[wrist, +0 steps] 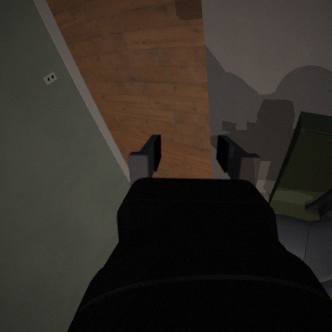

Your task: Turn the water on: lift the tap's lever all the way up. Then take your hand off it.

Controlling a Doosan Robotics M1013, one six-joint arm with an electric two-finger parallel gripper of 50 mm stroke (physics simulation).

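Places are measured from the arm's base along level axes (x ahead, y up, z right), in centimetres.
Where they show: gripper, fingertip midpoint: (188, 146).
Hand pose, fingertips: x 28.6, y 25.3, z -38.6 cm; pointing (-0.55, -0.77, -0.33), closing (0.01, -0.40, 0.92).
After its pixels a point has its place.
My gripper (188, 146) @[x 28.6, y 25.3, z -38.6 cm] is open, with its two dark fingers wide apart and nothing between them. Beyond the fingers the wooden floor and a grey surface show. I cannot make out the tap or its lever for certain in the wrist view. A small dark curved part (321, 201) @[x -1.0, y 1.6, z -8.2 cm] shows at the right edge, in front of a green block, and is cut off by the frame; I cannot tell what it belongs to. The black gripper body hides the lower middle of the view.
A green box-like block (311, 162) @[x 9.0, y 0.1, z -16.9 cm] stands at the right. A grey panelled surface (292, 239) lies below it. A green wall (45, 165) with a pale skirting strip and a white socket (50, 78) is at the left. Shadows fall on the grey surface (260, 40) @[x 28.8, y -6.8, z -36.6 cm] at the upper right.
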